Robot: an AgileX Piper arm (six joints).
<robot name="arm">
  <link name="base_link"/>
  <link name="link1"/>
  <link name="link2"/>
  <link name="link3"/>
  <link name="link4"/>
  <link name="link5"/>
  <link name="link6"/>
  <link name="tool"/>
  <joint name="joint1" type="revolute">
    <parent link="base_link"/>
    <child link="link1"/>
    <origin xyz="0 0 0.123" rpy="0 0 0"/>
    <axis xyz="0 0 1"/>
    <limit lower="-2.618" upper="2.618"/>
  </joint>
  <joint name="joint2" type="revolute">
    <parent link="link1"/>
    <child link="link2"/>
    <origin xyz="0 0 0" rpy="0 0 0"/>
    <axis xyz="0 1 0"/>
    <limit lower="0" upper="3.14"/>
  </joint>
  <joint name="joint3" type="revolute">
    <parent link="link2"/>
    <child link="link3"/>
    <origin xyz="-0.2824 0 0.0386" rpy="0 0 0"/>
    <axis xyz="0 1 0"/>
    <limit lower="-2.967" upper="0"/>
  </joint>
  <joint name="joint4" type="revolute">
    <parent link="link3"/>
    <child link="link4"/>
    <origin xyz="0.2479 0 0.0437" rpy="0 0 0"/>
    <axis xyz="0.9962 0 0.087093"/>
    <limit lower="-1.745" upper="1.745"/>
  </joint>
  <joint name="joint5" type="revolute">
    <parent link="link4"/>
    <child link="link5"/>
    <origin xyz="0 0 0" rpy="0 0 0"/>
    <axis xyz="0 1 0"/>
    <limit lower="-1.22" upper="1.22"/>
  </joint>
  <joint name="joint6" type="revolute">
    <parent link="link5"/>
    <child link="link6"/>
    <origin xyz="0.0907 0 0.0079" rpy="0 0 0"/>
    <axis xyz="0.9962 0 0.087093"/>
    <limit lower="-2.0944" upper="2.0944"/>
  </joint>
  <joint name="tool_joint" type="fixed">
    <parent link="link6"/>
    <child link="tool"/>
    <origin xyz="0 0 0" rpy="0 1.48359 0"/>
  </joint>
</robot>
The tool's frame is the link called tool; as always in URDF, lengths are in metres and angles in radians.
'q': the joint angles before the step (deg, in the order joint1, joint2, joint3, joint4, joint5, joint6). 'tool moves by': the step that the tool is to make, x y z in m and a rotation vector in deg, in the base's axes. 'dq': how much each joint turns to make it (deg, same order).
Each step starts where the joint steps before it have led.
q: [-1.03, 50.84, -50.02, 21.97, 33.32, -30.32]
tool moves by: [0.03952, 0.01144, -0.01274, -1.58, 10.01, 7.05]
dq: [1.72, 10.72, -5.56, 2.62, 6.58, -5.07]
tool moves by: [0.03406, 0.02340, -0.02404, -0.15, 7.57, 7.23]
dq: [4.38, 9.60, -3.07, 2.46, 2.18, -3.24]
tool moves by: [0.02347, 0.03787, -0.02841, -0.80, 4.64, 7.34]
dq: [7.10, 8.26, -1.71, 1.06, -1.53, -1.59]
